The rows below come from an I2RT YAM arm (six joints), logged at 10 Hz.
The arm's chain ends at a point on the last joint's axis. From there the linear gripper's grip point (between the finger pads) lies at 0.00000 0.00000 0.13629 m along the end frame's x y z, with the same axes.
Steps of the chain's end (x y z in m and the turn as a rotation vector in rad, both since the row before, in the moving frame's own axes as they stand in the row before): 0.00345, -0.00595, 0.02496, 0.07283, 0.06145, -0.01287; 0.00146, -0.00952, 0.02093, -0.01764, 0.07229, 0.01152; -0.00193, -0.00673, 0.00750, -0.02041, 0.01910, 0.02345; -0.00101, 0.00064, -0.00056, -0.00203, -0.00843, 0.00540; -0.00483, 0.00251, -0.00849, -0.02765, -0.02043, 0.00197; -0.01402, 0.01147, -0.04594, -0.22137, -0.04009, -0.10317; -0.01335, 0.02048, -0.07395, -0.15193, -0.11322, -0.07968; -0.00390, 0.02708, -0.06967, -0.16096, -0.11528, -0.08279; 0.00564, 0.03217, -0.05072, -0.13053, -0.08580, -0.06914
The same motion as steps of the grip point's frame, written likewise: 0.01175, -0.01591, 0.02434, 0.07283, 0.06145, -0.01287; 0.01129, -0.00706, 0.02055, -0.01764, 0.07229, 0.01152; 0.00064, -0.00392, 0.00745, -0.02041, 0.01910, 0.02345; -0.00216, 0.00091, -0.00057, -0.00203, -0.00843, 0.00540; -0.00762, 0.00627, -0.00857, -0.02765, -0.02043, 0.00197; -0.01788, 0.04161, -0.04937, -0.22137, -0.04009, -0.10317; -0.02785, 0.04165, -0.07639, -0.15193, -0.11322, -0.07968; -0.01859, 0.04950, -0.07233, -0.16096, -0.11528, -0.08279; -0.00538, 0.05028, -0.05238, -0.13053, -0.08580, -0.06914
